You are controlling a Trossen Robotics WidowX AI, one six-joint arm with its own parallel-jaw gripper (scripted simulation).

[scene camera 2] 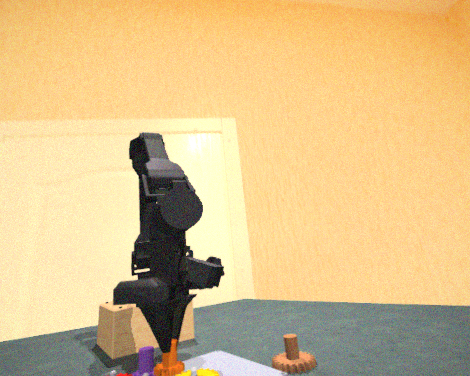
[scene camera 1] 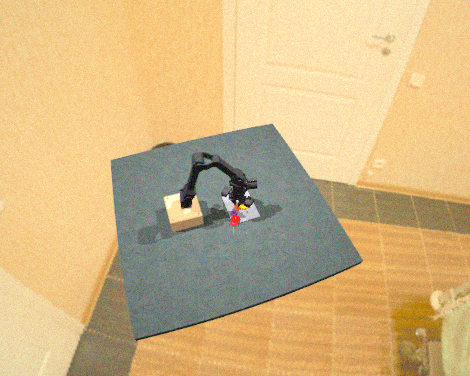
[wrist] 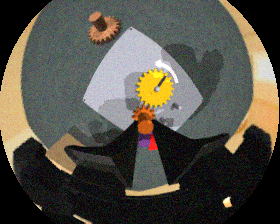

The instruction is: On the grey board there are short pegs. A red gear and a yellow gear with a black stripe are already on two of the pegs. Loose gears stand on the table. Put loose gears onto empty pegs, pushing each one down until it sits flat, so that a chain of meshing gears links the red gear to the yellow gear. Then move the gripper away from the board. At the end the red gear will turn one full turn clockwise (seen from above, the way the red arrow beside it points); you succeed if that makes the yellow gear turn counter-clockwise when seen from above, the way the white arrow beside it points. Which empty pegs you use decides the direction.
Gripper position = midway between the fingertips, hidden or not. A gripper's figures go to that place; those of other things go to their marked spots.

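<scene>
Gripper (wrist: 144, 122), 10 cm from the lens. Brown gear (wrist: 103, 28), 16 cm from the lens.
</scene>
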